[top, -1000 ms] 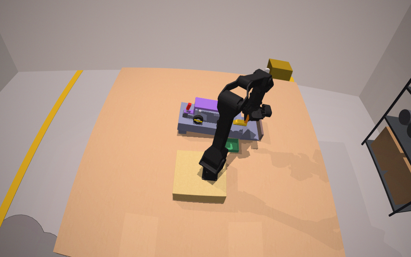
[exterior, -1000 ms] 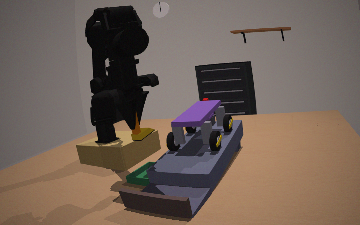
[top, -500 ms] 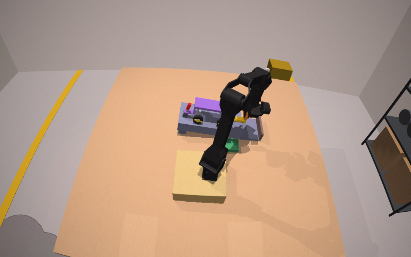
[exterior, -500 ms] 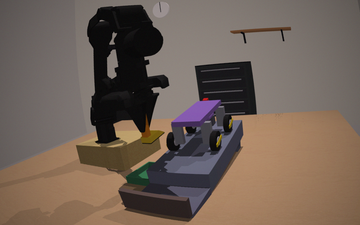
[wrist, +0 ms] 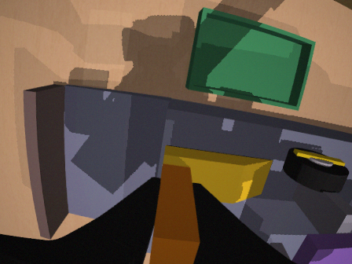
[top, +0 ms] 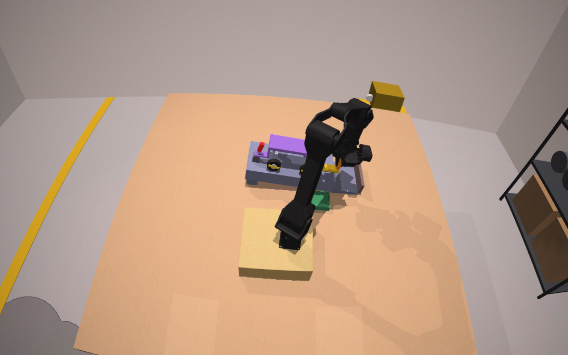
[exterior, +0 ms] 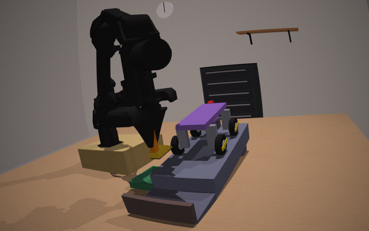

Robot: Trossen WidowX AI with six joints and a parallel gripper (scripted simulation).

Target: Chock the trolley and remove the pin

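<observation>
Right now the red-headed stop pin is 280 mm to the left of my gripper tip, 10 mm ahead of it and 10 mm above it. The rest, counted from my gripper tip: dark end wall 100 mm to the right, 90 mm below, 60 mm ahead; then green tray 130 mm below, 80 mm behind, 70 mm to the left; then yellow chock 20 mm to the left.
</observation>
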